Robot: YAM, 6 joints.
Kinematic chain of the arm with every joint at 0, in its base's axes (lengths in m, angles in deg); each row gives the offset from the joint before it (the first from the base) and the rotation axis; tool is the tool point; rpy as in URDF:
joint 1: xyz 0 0 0.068 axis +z
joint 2: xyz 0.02 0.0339 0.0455 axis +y
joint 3: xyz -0.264 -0.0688 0 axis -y
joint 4: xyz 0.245 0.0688 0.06 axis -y
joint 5: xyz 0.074 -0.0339 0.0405 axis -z
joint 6: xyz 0.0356 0 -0.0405 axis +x
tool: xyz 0 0 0 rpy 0 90 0
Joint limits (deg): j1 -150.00..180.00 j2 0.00..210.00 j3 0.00..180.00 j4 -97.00..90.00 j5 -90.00..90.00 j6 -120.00..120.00
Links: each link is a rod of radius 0.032 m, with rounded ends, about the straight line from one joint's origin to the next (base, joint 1, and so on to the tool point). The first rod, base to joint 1, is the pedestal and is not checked.
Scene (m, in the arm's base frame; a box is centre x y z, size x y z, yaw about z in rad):
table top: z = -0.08
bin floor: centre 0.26 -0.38 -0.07 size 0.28 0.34 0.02 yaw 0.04
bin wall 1: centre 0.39 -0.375 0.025 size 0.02 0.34 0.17 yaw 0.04
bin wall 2: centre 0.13 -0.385 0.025 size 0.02 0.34 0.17 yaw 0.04
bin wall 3: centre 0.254 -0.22 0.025 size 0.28 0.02 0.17 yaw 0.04
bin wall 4: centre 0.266 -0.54 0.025 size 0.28 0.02 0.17 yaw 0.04
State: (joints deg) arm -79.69 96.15 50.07 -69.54 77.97 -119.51
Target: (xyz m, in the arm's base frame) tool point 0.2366 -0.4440 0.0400
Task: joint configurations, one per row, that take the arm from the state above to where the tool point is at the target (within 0.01 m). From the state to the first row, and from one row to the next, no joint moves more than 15 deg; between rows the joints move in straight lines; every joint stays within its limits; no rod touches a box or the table.
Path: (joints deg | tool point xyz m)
1: -73.37 103.40 62.07 -65.27 77.54 -117.61 | 0.0472 -0.2796 0.1753
2: -67.05 110.65 74.07 -61.00 77.10 -115.71 | 0.0986 -0.3218 0.1815
3: -60.74 117.90 86.06 -56.72 76.67 -113.81 | 0.1581 -0.3531 0.1864
4: -54.42 125.15 98.06 -52.45 76.24 -111.91 | 0.2235 -0.3718 0.1901
5: -48.10 132.40 110.06 -48.18 75.80 -110.01 | 0.2915 -0.3766 0.1928
6: -53.17 141.70 109.74 -39.04 71.02 -114.76 | 0.2696 -0.4161 0.1174
7: -58.23 151.00 109.42 -29.90 66.23 -119.51 | 0.2366 -0.4440 0.0400

